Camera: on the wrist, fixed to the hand. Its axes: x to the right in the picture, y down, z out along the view.
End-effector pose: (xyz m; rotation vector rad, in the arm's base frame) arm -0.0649 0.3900 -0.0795 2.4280 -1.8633 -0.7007
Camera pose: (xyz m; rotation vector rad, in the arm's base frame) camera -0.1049 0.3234 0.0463 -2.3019 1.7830 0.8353
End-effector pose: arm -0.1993 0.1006 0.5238 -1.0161 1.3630 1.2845
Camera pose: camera -0.3009 -0.0066 0.5278 -0.8910 1.2460 1.3035
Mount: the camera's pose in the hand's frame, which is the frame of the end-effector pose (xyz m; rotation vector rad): 0.0100 0.0899 -0.1169 0.0239 -0.1551 -0.0172
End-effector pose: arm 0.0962 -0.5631 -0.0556 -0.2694 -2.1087 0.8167
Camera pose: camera 0.1722 -0.4363 -0.0555 -0.1798 -2.2406 0.8764
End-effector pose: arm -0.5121 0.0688 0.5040 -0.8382 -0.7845 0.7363
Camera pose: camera -0.4327 0.0775 0.3797 -0.7582 -0.9185 0.8007
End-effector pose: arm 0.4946 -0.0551 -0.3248 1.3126 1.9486 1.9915
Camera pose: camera 0.4642 -0.1596 -0.2248 1.4046 1.9122 1.8048
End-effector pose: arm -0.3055 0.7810 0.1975 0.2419 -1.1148 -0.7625
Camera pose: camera -0.1623 0.8176 0.2007 0.2154 -1.2704 -0.7938
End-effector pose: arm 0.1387 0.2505 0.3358 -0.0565 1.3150 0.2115
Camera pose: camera 0.0129 0.3210 0.3034 -0.0305 1.1619 0.1819
